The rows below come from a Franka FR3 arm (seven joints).
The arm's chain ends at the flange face. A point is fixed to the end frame.
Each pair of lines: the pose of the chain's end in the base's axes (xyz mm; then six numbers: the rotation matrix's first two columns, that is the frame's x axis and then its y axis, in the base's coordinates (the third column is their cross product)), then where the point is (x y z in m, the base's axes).
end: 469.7 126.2 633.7 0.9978 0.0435 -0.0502 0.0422 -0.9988 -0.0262
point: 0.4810 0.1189 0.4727
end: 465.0 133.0 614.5 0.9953 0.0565 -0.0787 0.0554 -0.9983 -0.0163
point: 0.4719 0.1240 0.4533
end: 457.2 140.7 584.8 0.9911 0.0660 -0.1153 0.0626 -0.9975 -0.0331
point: 0.4580 0.1341 0.4234
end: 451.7 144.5 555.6 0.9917 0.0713 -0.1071 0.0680 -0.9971 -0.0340
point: 0.4539 0.1381 0.3942
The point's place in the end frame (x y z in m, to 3 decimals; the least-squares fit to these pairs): 0.019 0.012 0.160
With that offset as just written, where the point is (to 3 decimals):
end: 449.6 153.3 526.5 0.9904 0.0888 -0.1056 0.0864 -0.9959 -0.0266
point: 0.452 0.146 0.365
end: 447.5 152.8 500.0 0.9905 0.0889 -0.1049 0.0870 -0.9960 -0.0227
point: 0.450 0.145 0.339
